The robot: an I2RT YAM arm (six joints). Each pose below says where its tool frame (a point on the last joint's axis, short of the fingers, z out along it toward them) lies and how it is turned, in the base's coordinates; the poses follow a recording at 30 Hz.
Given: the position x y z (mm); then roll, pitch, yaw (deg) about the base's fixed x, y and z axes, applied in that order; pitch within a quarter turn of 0, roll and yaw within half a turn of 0.
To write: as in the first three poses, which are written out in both.
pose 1, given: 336 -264 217 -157.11 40.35 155.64
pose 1, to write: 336 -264 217 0.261 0.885 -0.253 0.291
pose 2, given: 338 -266 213 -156.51 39.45 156.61
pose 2, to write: 338 -266 213 0.254 0.889 -0.255 0.285
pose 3, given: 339 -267 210 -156.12 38.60 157.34
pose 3, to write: 339 -267 210 0.248 0.892 -0.255 0.279
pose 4, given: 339 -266 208 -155.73 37.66 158.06
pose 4, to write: 339 -266 208 0.243 0.896 -0.255 0.272
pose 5, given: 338 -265 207 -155.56 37.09 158.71
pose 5, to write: 338 -265 207 0.237 0.898 -0.255 0.268
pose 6, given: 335 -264 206 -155.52 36.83 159.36
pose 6, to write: 335 -264 206 0.232 0.900 -0.253 0.268
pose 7, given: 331 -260 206 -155.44 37.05 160.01
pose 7, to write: 331 -260 206 0.227 0.901 -0.252 0.271
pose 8, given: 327 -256 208 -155.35 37.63 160.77
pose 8, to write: 327 -256 208 0.222 0.900 -0.252 0.277
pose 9, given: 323 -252 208 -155.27 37.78 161.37
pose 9, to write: 323 -252 208 0.218 0.901 -0.251 0.279
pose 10, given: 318 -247 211 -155.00 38.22 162.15
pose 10, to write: 318 -247 211 0.213 0.900 -0.252 0.284
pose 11, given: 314 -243 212 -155.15 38.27 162.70
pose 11, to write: 314 -243 212 0.208 0.902 -0.249 0.286
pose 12, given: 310 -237 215 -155.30 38.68 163.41
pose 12, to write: 310 -237 215 0.203 0.902 -0.246 0.291
